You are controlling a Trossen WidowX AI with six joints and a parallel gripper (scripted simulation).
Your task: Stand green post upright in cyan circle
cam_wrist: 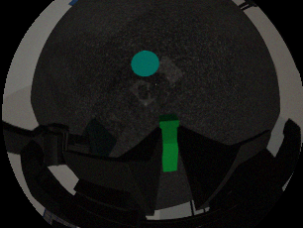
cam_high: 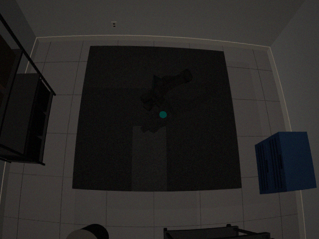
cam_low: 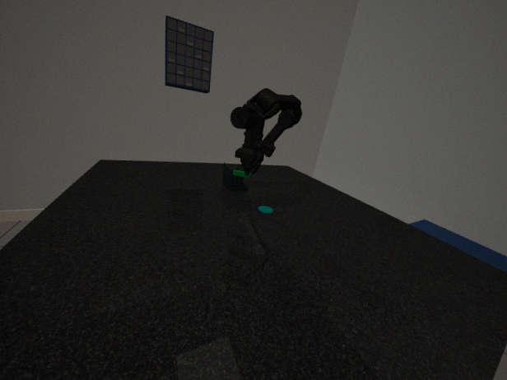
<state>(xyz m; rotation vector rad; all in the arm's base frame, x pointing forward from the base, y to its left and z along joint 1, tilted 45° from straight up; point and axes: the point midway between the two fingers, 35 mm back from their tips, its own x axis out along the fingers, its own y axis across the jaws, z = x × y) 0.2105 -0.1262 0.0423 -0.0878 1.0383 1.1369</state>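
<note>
Right now my gripper tip is 2 cm to the left of the green post and 1 cm past it. Round my gripper tip: cyan circle (13 cm below, 9 cm to the left, 3 cm ahead).
</note>
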